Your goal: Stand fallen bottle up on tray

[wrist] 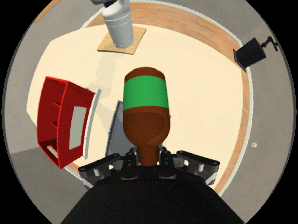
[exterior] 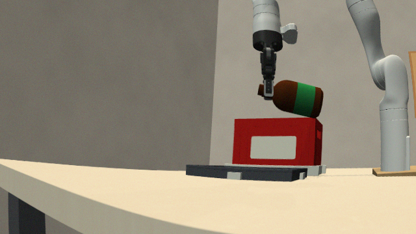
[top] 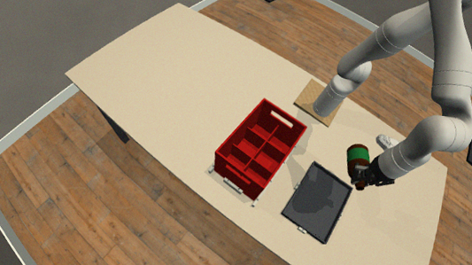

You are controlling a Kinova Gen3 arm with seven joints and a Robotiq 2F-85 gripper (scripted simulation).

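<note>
The brown bottle lies 5 cm behind my hand, 2 cm to the right of it and 1 cm below it. The rest, counted from my hand: dark grey tray (5 cm ahead, 3 cm to the right, 19 cm below); red crate (9 cm ahead, 32 cm to the right, 12 cm below).
</note>
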